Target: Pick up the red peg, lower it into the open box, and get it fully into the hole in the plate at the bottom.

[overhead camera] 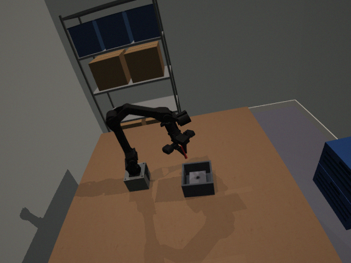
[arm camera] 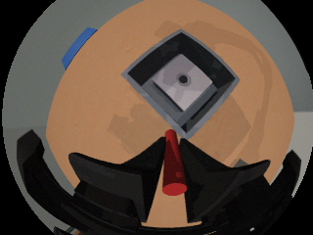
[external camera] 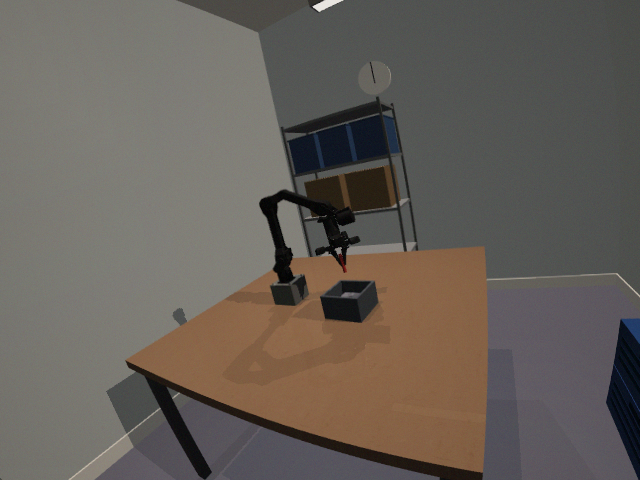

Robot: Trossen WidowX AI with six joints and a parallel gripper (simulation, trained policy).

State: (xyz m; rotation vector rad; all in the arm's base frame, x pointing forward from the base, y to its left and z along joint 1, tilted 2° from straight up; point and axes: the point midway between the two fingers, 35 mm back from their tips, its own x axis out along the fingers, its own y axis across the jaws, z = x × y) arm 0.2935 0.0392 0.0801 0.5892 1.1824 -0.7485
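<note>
The red peg is 1 cm to the left of my gripper tip, 1 cm behind it and 1 cm above it. Round my gripper tip: pale plate 11 cm below, 9 cm to the right, 5 cm ahead; then dark box 13 cm below, 9 cm to the right, 5 cm ahead.
</note>
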